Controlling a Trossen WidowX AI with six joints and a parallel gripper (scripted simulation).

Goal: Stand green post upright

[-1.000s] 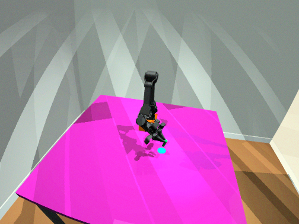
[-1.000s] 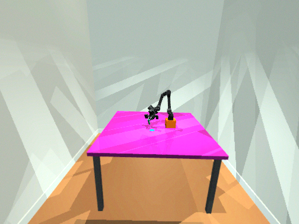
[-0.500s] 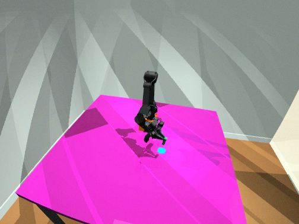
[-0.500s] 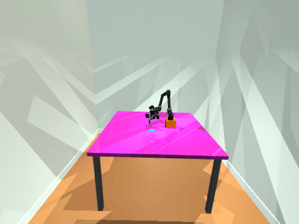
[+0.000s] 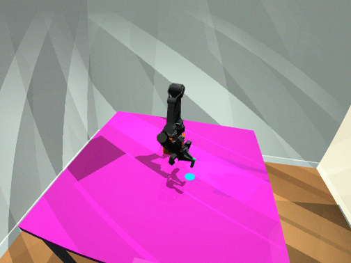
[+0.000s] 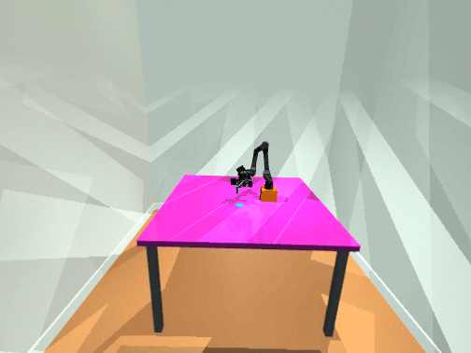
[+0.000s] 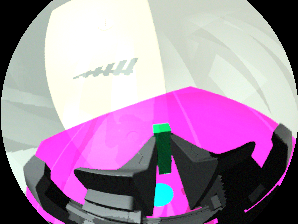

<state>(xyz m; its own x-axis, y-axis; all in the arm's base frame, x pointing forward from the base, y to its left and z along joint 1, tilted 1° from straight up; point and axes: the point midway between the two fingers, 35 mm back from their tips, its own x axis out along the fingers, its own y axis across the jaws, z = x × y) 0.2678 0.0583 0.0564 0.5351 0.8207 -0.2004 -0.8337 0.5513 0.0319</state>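
Now: gripper tip 20 mm past the cyan circle and 150 mm above it. Also, from my gripper tip: green post 20 mm below.
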